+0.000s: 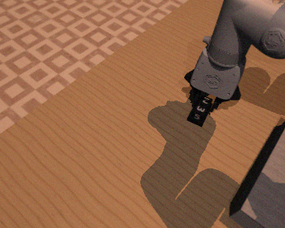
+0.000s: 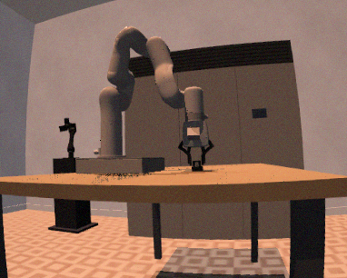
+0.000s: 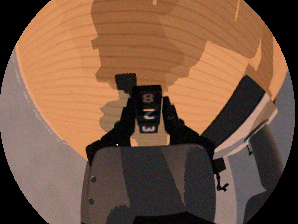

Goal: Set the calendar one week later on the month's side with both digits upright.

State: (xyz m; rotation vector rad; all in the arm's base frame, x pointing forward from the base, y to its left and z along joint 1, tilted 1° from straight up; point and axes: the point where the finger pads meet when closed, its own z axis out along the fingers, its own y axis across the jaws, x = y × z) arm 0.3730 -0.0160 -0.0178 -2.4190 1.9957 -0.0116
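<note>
My gripper is now 2 cm above the black digit cube. Also, from my hand: black cube: 3 cm to the left, 2 cm below.
</note>
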